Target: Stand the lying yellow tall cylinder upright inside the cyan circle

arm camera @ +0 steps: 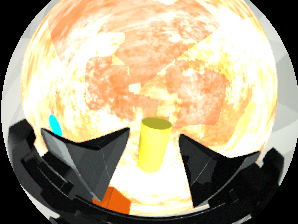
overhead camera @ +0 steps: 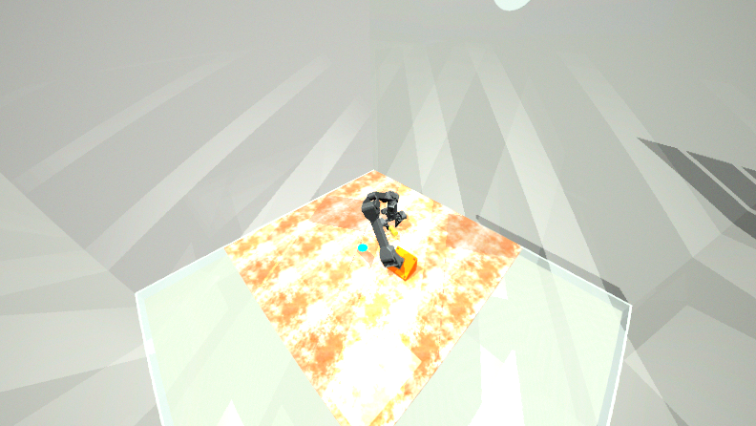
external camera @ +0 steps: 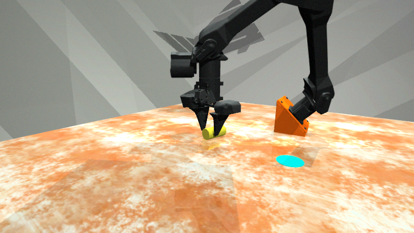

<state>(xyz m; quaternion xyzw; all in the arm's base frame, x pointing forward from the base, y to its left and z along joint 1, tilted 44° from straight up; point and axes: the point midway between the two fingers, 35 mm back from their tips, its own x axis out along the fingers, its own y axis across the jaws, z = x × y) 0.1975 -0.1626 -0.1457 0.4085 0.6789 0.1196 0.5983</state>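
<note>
My gripper tip is 22 cm to the right of the cyan circle, 5 cm short of it and 2 cm above it. Also, from my gripper tip: yellow tall cylinder (2 cm behind, 1 cm to the left).
</note>
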